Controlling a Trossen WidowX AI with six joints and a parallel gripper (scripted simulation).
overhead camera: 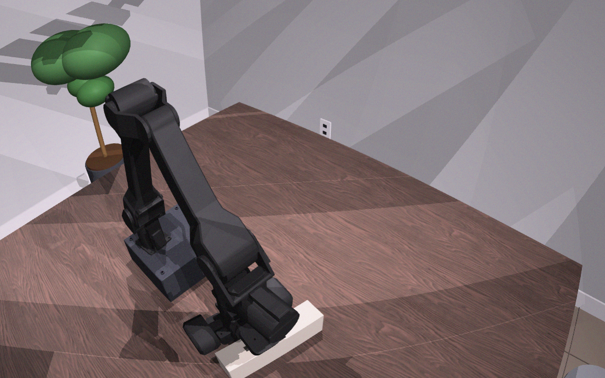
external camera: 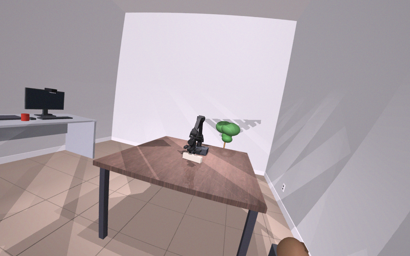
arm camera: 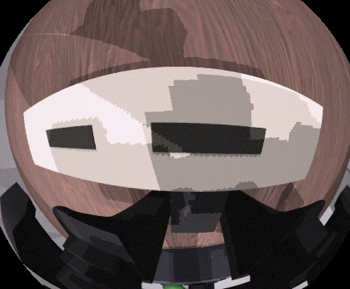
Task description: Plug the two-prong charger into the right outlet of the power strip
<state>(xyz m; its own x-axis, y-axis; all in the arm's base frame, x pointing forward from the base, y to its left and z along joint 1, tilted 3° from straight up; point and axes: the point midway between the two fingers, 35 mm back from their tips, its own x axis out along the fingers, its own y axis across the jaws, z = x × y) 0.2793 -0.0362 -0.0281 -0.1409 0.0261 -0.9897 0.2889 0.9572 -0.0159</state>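
Right now the two-prong charger is 20 mm ahead of my gripper tip and 10 mm above it.
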